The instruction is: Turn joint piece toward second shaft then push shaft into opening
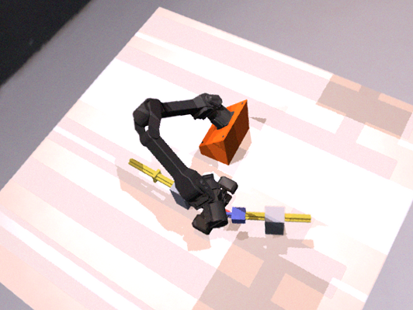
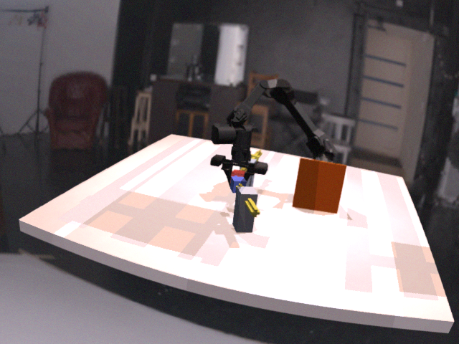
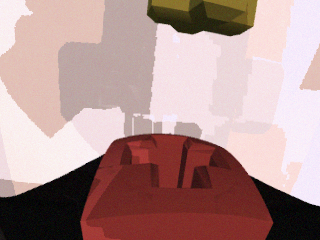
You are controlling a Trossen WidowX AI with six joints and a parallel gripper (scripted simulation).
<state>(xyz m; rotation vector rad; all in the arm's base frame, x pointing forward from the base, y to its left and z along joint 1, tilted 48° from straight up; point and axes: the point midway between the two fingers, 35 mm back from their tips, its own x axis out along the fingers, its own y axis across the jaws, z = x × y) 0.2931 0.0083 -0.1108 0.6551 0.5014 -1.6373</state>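
Now: gripper tip 40 mm below the red square joint piece.
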